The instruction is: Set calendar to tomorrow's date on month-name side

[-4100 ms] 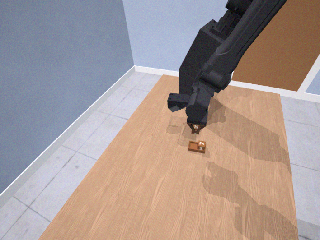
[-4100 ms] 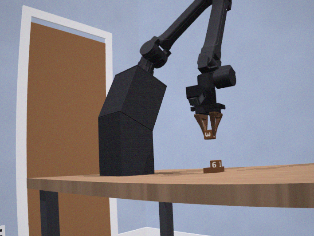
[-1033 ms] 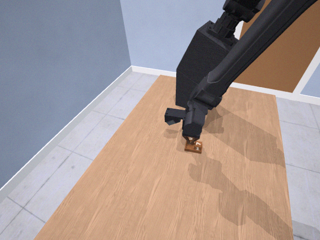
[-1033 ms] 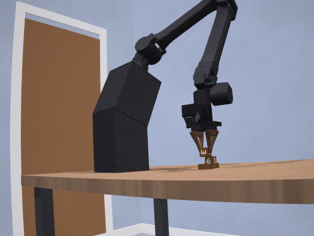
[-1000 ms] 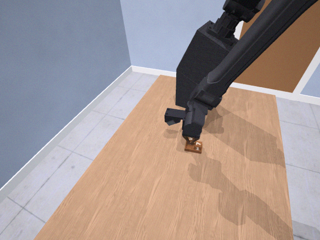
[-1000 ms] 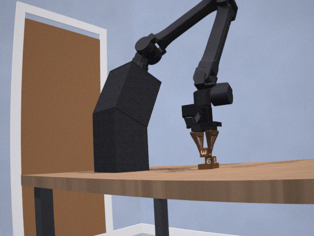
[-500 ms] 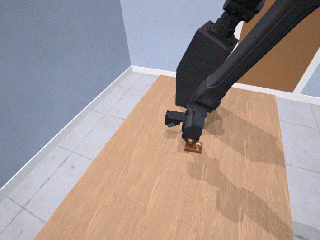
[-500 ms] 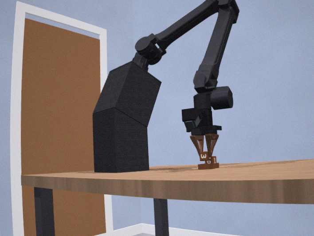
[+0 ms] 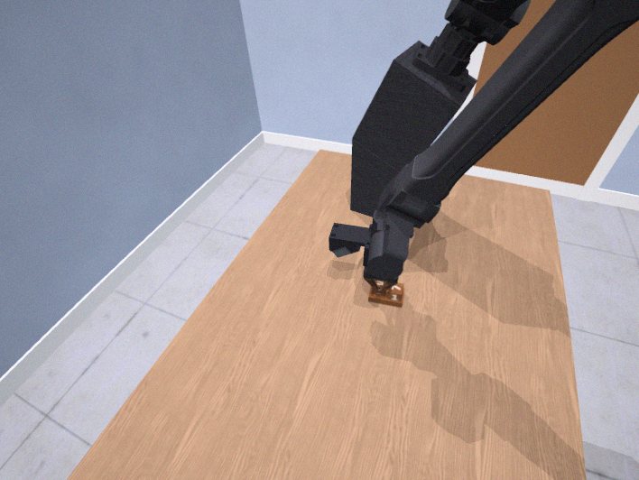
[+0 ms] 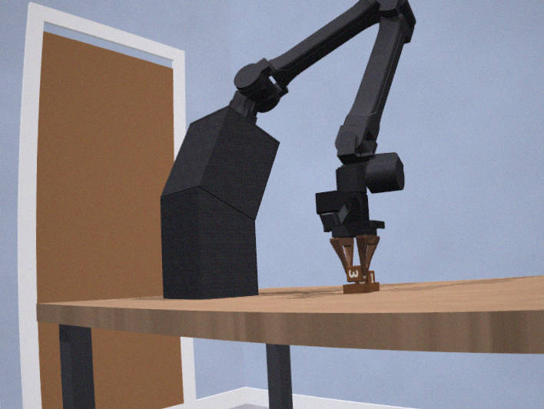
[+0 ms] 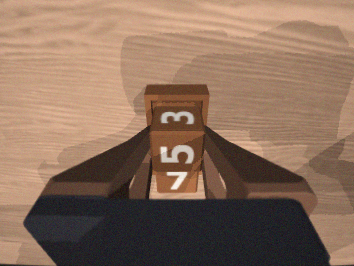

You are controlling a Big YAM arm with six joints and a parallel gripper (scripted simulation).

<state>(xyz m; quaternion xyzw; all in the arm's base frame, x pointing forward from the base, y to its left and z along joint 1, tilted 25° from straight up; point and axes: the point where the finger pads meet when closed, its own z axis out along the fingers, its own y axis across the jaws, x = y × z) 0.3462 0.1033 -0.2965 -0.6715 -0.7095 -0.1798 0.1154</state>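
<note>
Right now my hand is 20 mm to the right of the brown tray and 30 mm above it.
</note>
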